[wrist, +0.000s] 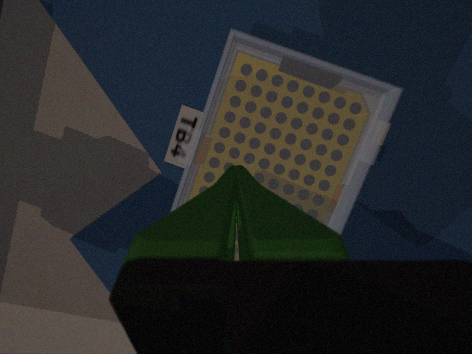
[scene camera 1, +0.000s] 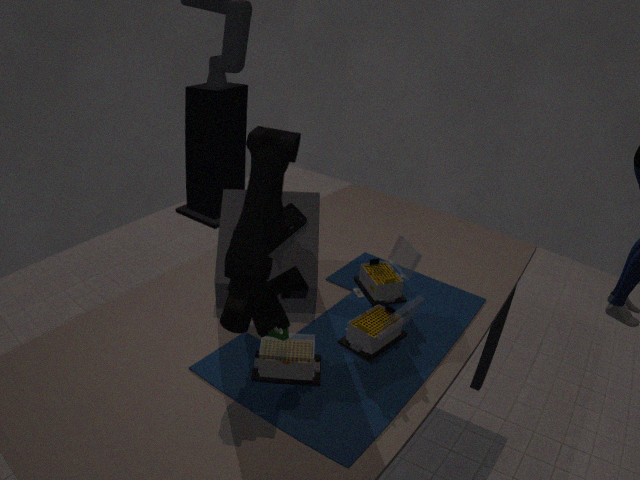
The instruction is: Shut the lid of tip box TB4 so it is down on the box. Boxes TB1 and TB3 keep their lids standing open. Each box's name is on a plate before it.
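Box TB4 is the nearest box in the scene view. Its clear lid lies over the yellow tip rack; I cannot tell whether it is fully seated. Its name plate shows at the box's left in the wrist view. My gripper is shut and empty, its green tips at or just above the lid, hiding part of the box. Two other boxes have their clear lids standing open; I cannot read their names.
A blue mat lies under the boxes on the pale table. A grey translucent block shows behind the arm. A black pedestal with another arm stands at the back left. Part of a person shows at the far right.
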